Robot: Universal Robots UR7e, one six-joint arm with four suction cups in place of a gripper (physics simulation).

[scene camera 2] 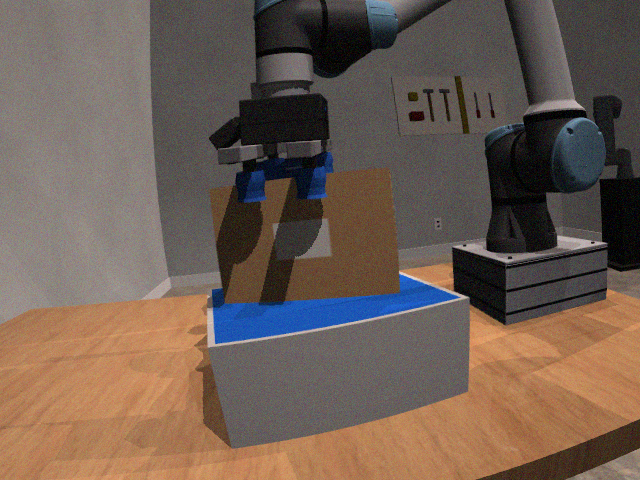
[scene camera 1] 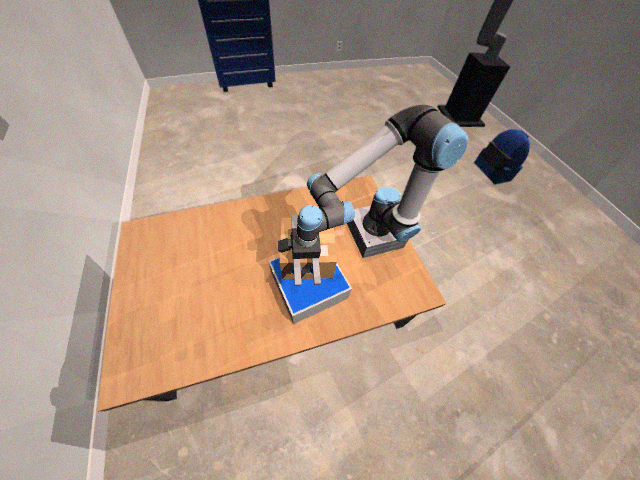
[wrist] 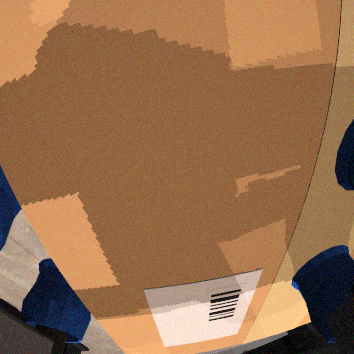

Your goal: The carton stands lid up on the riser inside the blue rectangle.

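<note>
The brown carton stands on the back part of the blue rectangle on top of the grey riser. A white label shows on its front side, and a barcode label shows in the wrist view. My suction tool sits right at the carton's top edge, its blue cups over the lid. The suction is off, so the carton rests on the riser by itself. In scene camera 1 the tool hides most of the carton.
The riser stands on a wooden table. The arm's base block is just behind and to the right of the riser. A blue cabinet and a black stand are far off on the floor.
</note>
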